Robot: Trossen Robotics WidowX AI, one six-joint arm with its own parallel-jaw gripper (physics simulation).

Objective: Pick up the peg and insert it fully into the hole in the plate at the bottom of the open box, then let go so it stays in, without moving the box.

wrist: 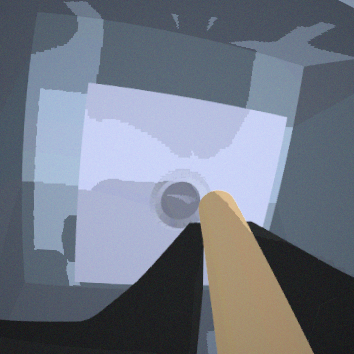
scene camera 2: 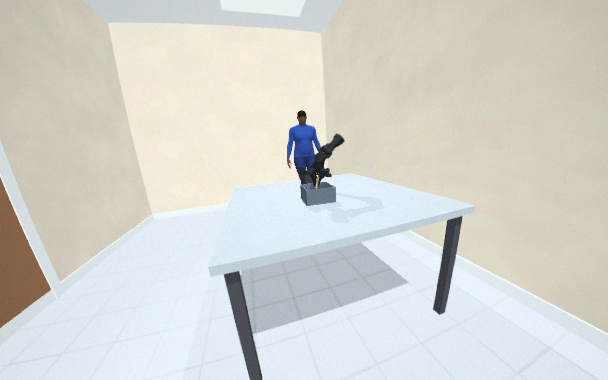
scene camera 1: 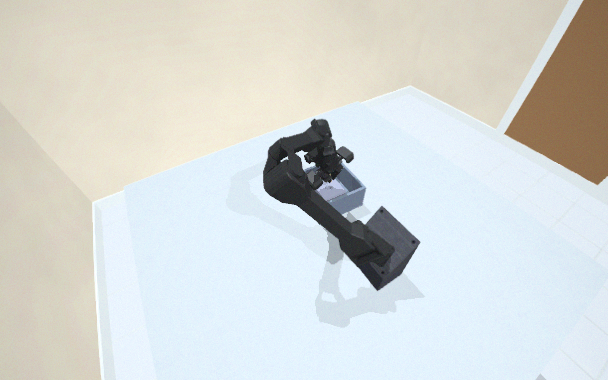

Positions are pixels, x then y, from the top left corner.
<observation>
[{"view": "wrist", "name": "my gripper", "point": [219, 233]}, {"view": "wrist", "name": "blue-grey box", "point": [288, 65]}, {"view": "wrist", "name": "tan round peg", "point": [247, 302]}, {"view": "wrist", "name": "pale plate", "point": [135, 143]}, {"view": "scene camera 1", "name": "my gripper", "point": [330, 180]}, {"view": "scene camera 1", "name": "blue-grey box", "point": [355, 190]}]
</observation>
